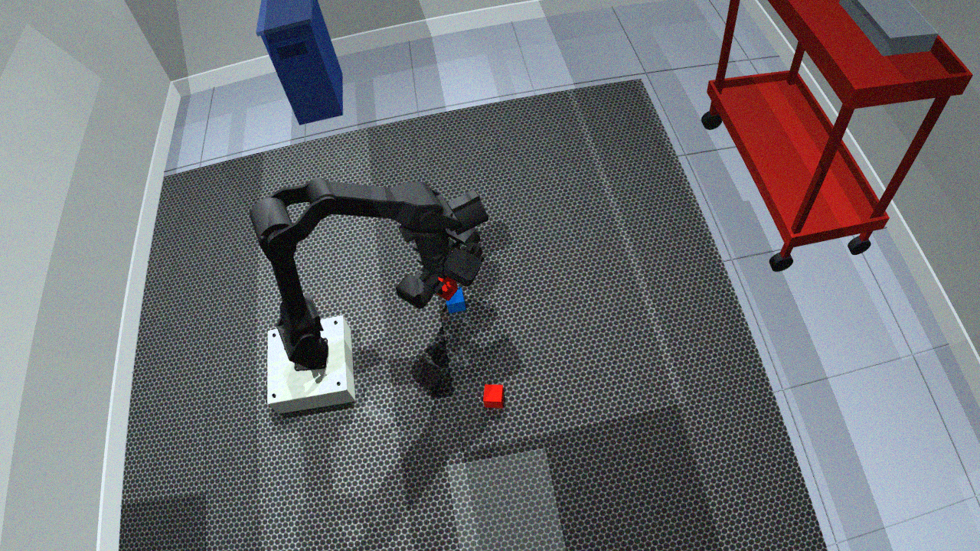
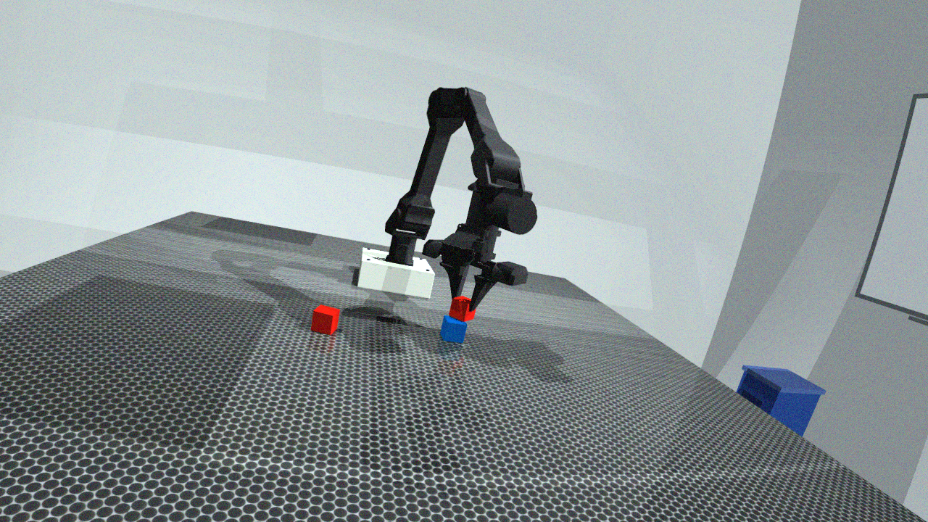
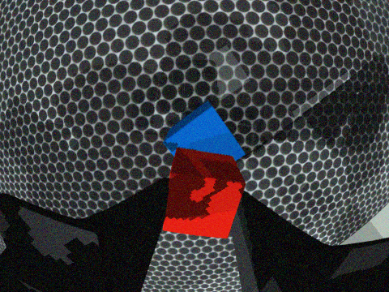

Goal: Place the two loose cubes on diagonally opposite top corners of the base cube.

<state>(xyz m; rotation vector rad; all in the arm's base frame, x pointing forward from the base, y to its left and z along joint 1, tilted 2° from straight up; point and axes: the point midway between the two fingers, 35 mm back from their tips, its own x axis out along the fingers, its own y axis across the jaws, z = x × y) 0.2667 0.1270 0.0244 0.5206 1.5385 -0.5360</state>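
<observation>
The blue base cube is 1 cm ahead of my gripper tip, 1 cm to the right of it and 4 cm below it.
</observation>
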